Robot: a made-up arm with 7 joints.
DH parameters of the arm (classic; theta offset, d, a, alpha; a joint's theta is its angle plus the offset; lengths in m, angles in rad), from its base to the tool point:
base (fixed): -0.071 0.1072 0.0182 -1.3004
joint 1: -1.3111 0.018 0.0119 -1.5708
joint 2: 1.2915 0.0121 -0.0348 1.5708
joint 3: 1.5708 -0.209 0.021 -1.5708
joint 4: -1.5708 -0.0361 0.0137 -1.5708
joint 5: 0 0.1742 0.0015 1.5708
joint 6: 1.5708 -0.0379 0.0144 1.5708
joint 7: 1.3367 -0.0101 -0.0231 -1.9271
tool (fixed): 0.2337 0.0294 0 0
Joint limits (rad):
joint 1: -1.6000..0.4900
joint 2: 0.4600..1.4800
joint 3: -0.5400..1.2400
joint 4: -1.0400..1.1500
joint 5: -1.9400..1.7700
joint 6: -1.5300..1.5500
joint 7: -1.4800..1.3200
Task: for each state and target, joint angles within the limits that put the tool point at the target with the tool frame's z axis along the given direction. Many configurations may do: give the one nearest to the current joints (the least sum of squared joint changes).
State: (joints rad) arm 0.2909 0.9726 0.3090 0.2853 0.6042 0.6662 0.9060
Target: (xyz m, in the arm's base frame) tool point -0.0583 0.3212 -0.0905 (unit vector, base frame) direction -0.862 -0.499 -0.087
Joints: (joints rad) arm 0.4900 1.0569 0.0160 0.7537 0.8134 1.1354 1.3200
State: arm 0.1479 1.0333 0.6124 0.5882 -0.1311 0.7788 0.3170
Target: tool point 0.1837 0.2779 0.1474 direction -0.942 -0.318 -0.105
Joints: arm 0.0566 1.2333 1.1260 0.2932 -0.4114 0.6421 -0.4191
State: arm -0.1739 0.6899 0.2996 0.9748 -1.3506 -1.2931 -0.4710
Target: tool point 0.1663 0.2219 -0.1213 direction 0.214 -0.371 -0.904
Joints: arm 0.1249 0.4600 0.5500 0.4856 -1.6033 -1.5237 -0.2616
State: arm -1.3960 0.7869 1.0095 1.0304 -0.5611 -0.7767 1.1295
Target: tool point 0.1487 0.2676 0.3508 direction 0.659 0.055 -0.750
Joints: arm -1.1898 1.4000 1.0120 0.5033 -0.2598 -0.5361 0.3559
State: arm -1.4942 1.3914 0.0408 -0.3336 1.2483 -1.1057 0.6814
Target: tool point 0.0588 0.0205 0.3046 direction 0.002 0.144 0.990
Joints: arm -1.5646 1.4285 0.5270 -1.0370 0.7899 -1.4152 1.1721
